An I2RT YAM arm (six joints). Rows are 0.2 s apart.
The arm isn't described. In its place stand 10 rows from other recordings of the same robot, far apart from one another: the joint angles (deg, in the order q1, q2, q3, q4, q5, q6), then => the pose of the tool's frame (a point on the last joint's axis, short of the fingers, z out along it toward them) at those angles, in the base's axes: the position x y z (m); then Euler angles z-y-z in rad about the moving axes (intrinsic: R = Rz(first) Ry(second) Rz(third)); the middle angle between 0 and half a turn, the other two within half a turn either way.
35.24, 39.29, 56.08, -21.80, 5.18, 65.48 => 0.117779 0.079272 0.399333 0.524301 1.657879 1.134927
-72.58, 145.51, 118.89, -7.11, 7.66, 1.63 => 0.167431 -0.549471 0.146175 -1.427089 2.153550 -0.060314
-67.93, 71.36, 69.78, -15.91, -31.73, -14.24 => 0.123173 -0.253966 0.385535 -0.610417 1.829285 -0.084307
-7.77, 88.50, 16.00, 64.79, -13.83, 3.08 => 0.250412 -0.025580 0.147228 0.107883 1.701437 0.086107
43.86, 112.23, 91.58, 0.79, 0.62, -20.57 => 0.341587 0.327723 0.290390 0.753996 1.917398 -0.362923
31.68, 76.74, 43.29, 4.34, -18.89, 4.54 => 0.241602 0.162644 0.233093 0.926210 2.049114 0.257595
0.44, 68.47, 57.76, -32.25, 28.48, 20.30 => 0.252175 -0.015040 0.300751 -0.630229 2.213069 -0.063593
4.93, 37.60, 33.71, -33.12, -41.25, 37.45 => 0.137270 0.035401 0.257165 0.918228 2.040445 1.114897
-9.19, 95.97, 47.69, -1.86, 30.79, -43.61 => 0.315268 -0.069466 0.152852 -0.909401 2.290840 -1.311124
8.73, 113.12, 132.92, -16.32, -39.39, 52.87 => 0.426707 0.088381 0.501903 0.840758 1.523867 0.884184
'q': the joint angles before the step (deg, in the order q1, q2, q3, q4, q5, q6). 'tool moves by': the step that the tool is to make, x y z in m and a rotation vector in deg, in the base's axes. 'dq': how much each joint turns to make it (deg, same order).
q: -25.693 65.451 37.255 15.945 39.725 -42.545
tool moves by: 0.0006 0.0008 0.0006 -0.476 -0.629 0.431
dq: 0.201 -0.010 -0.243 1.173 -0.193 -0.261
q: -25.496 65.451 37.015 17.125 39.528 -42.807
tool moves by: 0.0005 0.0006 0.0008 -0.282 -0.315 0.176
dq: 0.173 -0.005 -0.020 0.518 0.020 -0.153
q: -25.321 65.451 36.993 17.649 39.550 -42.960
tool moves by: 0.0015 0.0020 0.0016 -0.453 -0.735 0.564
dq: 0.552 0.002 -0.008 0.950 0.006 -0.129
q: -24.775 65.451 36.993 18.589 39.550 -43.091
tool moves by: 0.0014 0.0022 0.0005 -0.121 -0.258 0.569
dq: 0.583 0.014 0.008 0.292 0.015 -0.001
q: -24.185 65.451 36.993 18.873 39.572 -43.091
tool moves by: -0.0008 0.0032 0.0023 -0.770 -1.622 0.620
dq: 0.586 -0.686 -0.589 1.740 -0.027 -0.067
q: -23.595 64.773 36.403 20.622 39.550 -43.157
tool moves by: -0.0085 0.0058 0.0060 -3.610 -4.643 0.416
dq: 0.472 -2.658 -2.825 7.075 0.166 -1.901
